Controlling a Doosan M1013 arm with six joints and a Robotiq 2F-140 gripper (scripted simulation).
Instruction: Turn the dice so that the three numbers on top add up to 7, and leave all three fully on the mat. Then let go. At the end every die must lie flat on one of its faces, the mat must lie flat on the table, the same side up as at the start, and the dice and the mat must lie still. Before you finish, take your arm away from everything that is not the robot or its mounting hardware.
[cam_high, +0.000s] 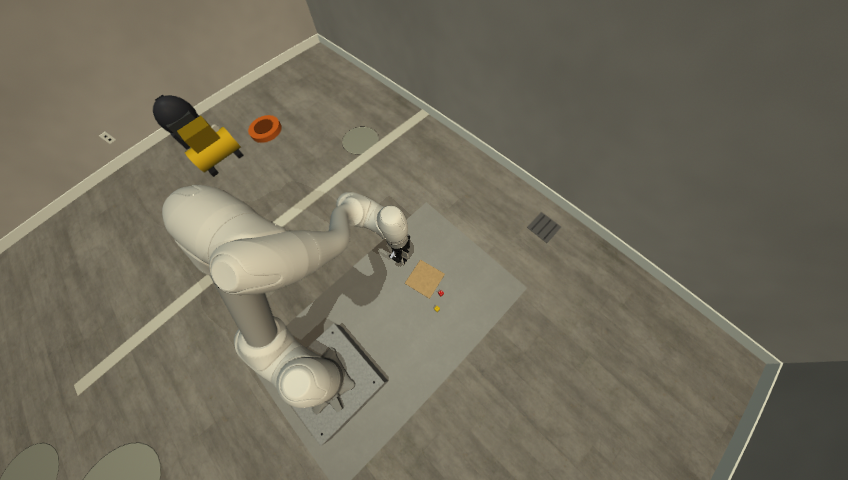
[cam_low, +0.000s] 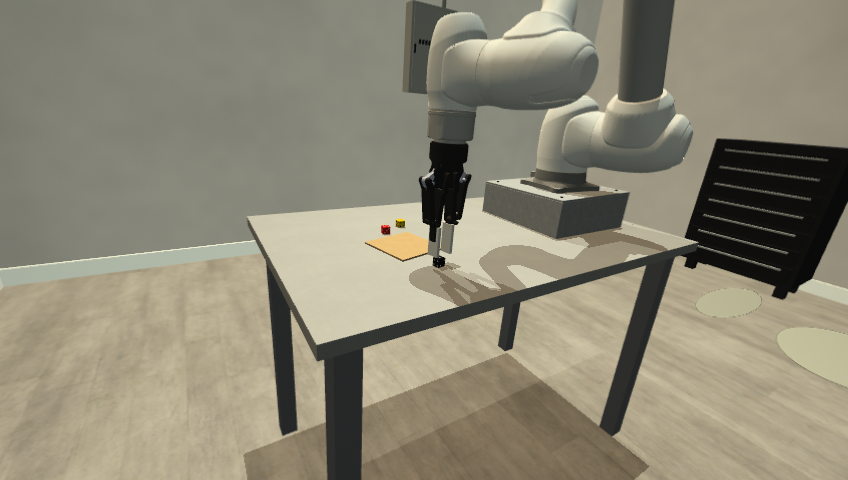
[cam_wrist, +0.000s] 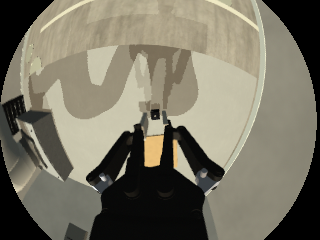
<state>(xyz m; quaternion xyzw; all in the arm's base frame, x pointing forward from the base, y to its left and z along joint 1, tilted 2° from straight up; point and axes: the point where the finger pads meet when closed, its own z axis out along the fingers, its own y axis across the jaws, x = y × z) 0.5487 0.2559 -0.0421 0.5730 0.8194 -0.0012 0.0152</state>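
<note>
Right now my hand is 50 mm above the small white die. From my hand the other things lie so: tan mat: 130 mm to the right, 60 mm below, 30 mm ahead; yellow die: 280 mm to the right, 50 mm below, 10 mm behind; red die: 240 mm to the right, 50 mm below, 50 mm ahead.
</note>
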